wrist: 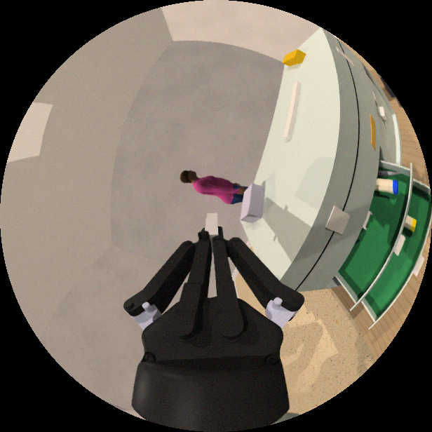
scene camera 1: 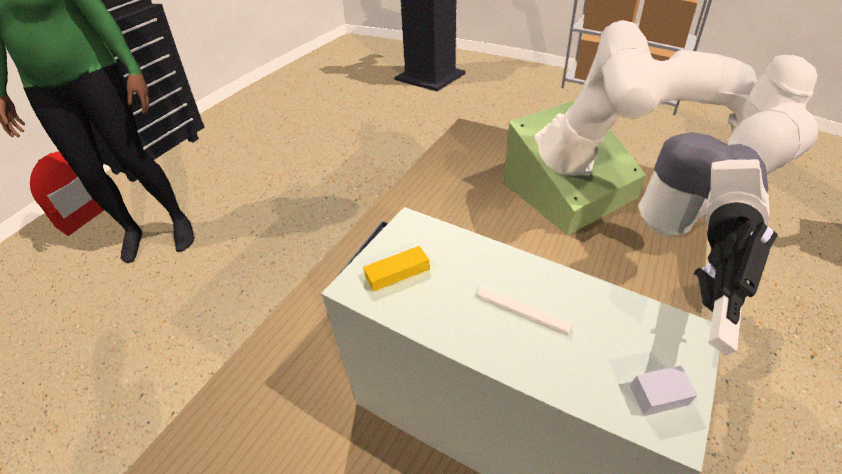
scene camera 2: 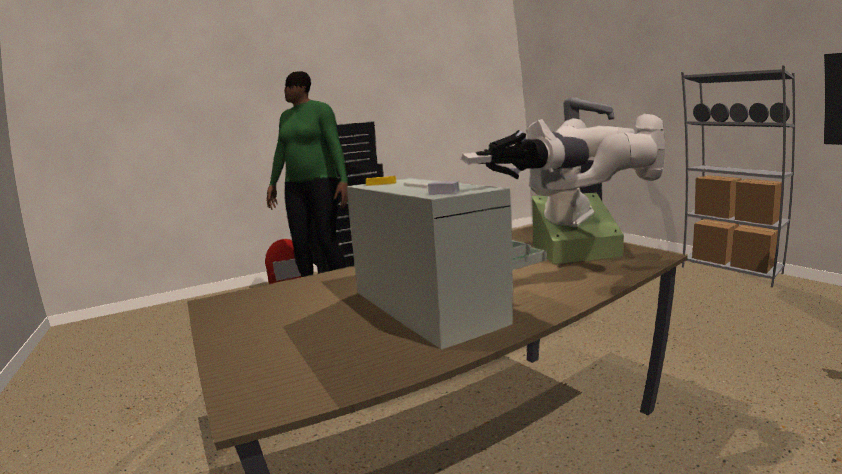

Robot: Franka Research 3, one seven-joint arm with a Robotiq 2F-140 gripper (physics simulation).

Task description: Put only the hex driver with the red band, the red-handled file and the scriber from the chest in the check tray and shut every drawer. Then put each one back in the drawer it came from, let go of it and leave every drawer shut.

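Observation:
The pale grey chest (scene camera 1: 471, 253) (scene camera 2: 435, 259) (wrist: 310, 160) stands on the wooden table (scene camera 2: 282, 365). In the wrist view two green-lined drawers (wrist: 374, 241) stand open low on its front. One holds a tool with a blue end (wrist: 388, 186), the other a tool with a yellow end (wrist: 409, 222). An open drawer (scene camera 2: 526, 254) also shows in the second scene view. My gripper (scene camera 1: 727, 306) (scene camera 2: 484, 157) (wrist: 211, 235) is shut, level with the chest top just off its right end. A pale flat strip (scene camera 1: 723, 336) sticks out past the fingertips. The hex driver, file and scriber are not visible.
On the chest top lie a yellow block (scene camera 1: 396, 266), a pale bar (scene camera 1: 523, 310) and a lilac block (scene camera 1: 664, 388). A dark edge (scene camera 1: 369, 237) shows behind the chest. A person in green (scene camera 1: 64, 53) (scene camera 2: 308, 152) stands beyond the table. A shelf rack (scene camera 2: 789, 177) stands at the right.

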